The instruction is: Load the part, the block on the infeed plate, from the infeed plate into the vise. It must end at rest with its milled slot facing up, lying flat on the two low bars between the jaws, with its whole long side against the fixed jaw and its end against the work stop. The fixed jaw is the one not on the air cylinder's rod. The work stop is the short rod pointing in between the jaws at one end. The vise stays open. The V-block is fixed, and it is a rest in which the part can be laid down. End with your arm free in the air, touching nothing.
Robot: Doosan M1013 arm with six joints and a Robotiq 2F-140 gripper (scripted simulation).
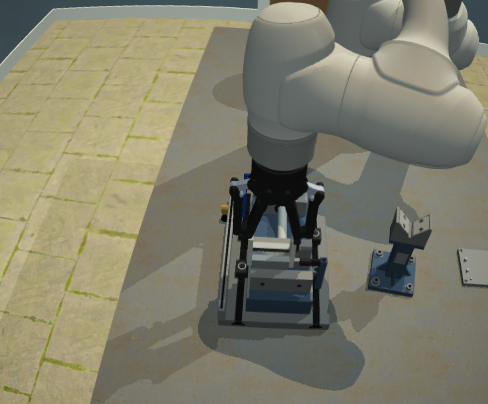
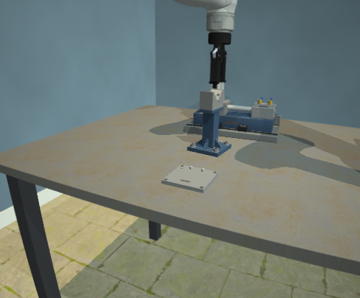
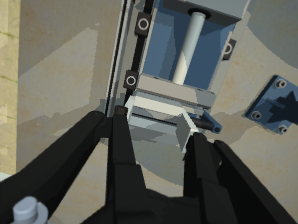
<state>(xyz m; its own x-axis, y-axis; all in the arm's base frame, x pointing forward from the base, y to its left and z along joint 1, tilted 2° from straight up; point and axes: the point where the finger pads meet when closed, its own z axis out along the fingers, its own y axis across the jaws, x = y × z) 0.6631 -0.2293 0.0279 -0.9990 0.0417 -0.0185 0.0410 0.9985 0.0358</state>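
My hand is 20 mm above the part. The rest, counted from my hand: work stop: 70 mm to the left, 30 mm below; moving jaw: 30 mm behind, 20 mm to the left, 40 mm below; fixed jaw: 30 mm ahead, 20 mm to the left, 40 mm below.
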